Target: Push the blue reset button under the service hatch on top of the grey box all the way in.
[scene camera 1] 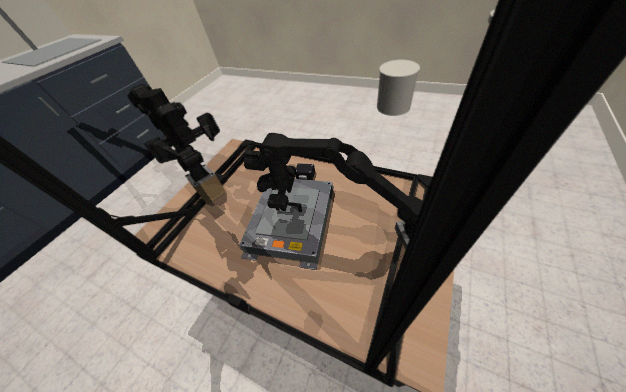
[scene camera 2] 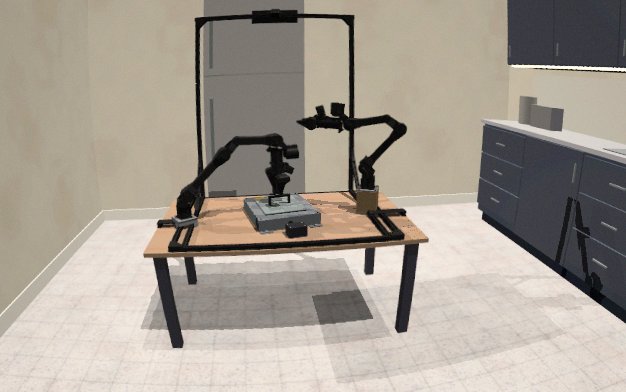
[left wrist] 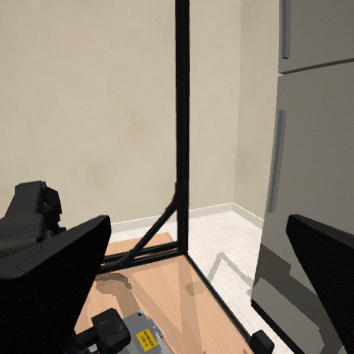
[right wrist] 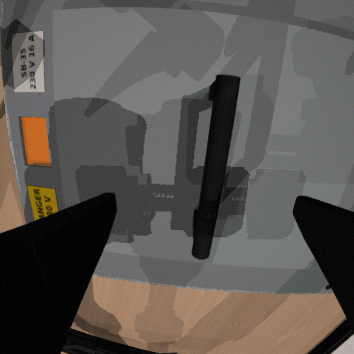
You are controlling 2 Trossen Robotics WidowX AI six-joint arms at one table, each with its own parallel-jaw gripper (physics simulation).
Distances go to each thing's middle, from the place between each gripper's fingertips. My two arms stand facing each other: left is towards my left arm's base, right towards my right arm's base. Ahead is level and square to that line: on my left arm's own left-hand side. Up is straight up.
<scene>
My left gripper is now 12 cm short of the service hatch (scene camera 1: 295, 222), 13 cm to the left of it and 37 cm above it.
Now: right hand 40 mm above the service hatch.
</scene>
